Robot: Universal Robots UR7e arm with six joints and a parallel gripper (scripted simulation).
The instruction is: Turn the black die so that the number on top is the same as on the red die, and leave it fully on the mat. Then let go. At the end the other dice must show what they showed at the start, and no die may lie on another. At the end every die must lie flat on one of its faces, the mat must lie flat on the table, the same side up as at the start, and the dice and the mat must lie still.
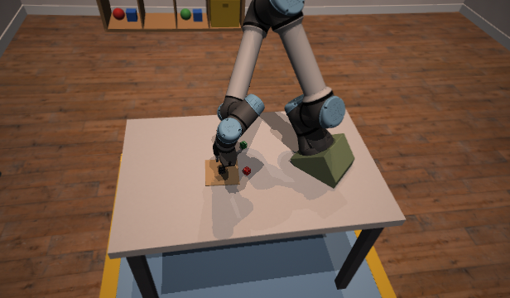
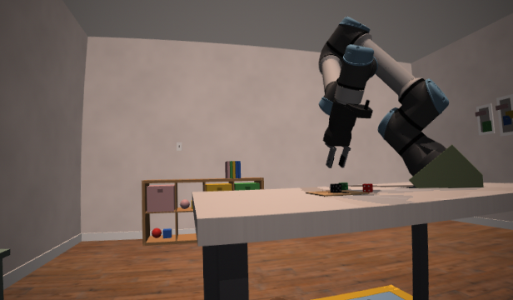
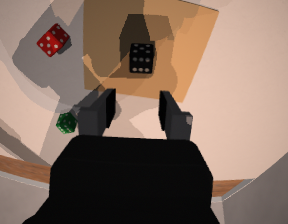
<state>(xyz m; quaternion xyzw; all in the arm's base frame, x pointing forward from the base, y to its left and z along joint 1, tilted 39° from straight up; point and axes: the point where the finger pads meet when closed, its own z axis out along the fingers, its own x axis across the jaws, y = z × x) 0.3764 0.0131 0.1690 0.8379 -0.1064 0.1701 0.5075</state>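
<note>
Now: the black die 1 cm to the right of my hand and 8 cm below it. From my hand the other things lie so: red die (10 cm behind, 4 cm to the left, 8 cm below); then green die (15 cm behind, 11 cm to the right, 8 cm below); then tan mat (1 cm to the right, 10 cm below).
</note>
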